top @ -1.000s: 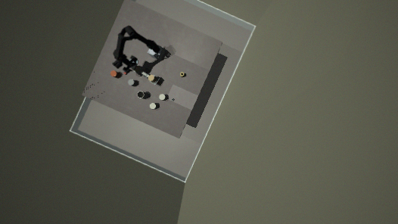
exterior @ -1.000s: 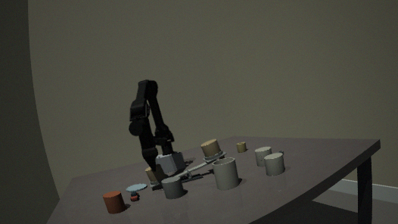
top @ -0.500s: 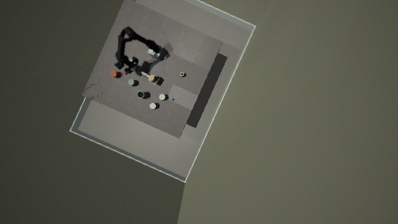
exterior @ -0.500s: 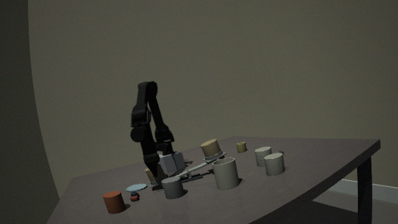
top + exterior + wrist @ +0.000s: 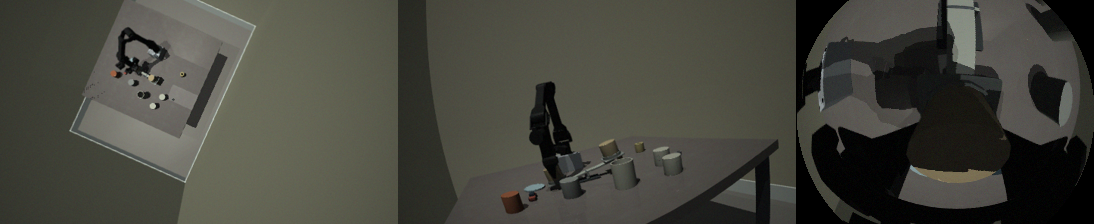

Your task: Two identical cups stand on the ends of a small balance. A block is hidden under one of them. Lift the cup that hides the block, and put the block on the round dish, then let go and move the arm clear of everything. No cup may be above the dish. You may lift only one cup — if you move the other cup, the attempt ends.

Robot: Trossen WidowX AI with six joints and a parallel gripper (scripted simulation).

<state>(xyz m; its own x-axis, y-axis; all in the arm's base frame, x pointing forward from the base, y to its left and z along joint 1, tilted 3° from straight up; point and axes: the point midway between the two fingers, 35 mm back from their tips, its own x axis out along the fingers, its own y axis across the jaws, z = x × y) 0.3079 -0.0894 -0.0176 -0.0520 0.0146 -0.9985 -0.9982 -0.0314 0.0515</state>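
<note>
My gripper tip is now 10 mm above the teal block. Also, from my gripper tip: grey cup (170 mm ahead, 70 mm to the left, 10 mm below); then red piece (100 mm ahead, 110 mm to the right, 30 mm below); then light blue round dish (50 mm behind, 110 mm to the right, 40 mm below).
</note>
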